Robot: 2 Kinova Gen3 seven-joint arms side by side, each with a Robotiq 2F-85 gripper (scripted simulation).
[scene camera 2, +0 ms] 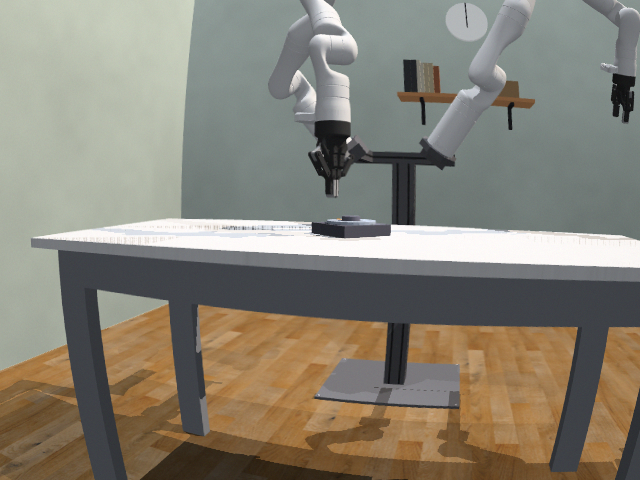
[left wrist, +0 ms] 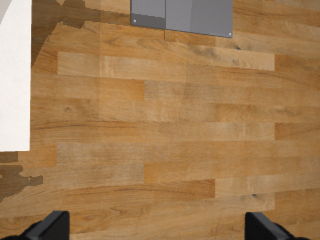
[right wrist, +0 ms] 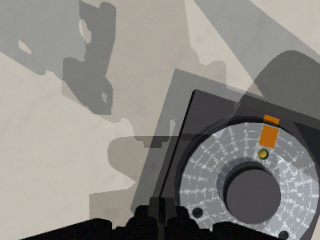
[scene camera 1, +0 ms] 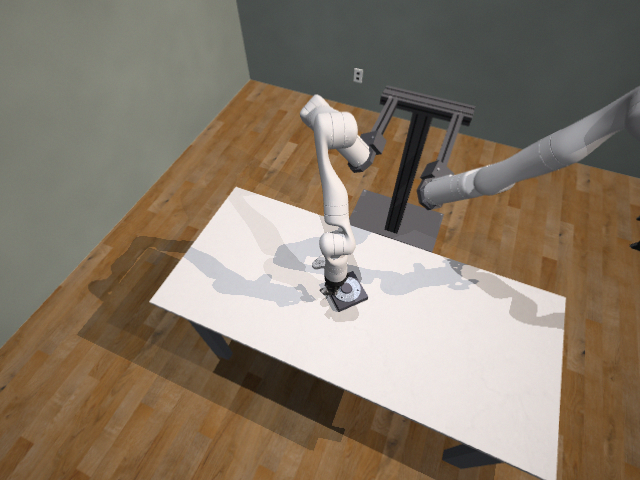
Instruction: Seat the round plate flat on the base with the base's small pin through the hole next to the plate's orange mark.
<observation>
The pictures show: the left gripper, the right gripper and a central hub.
The right gripper also shows in the right wrist view.
</observation>
